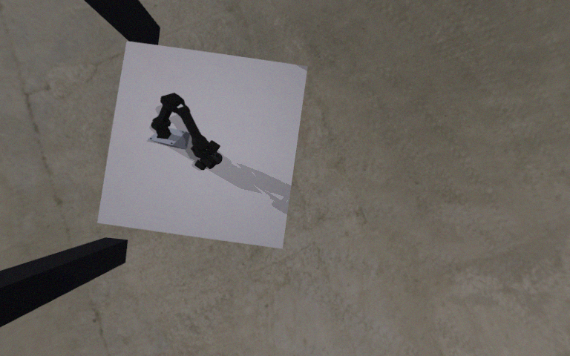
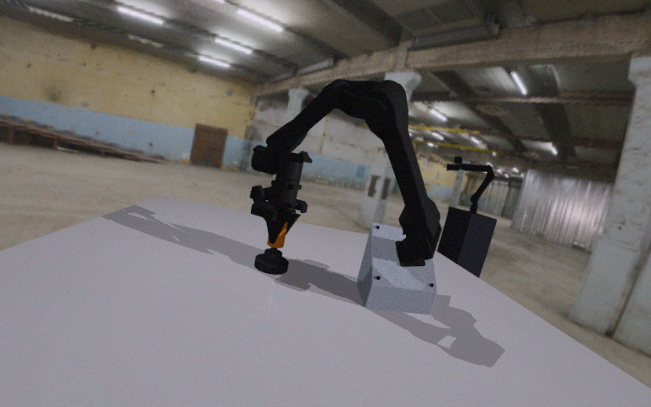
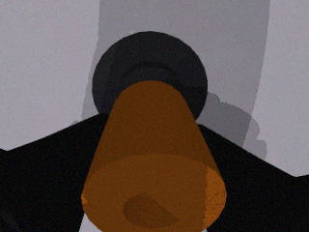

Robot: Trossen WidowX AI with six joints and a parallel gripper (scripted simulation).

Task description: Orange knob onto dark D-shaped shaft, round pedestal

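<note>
Right now my gripper tip is 20 mm below the orange knob. Also, from my gripper tip: dark round pedestal 40 mm below.
</note>
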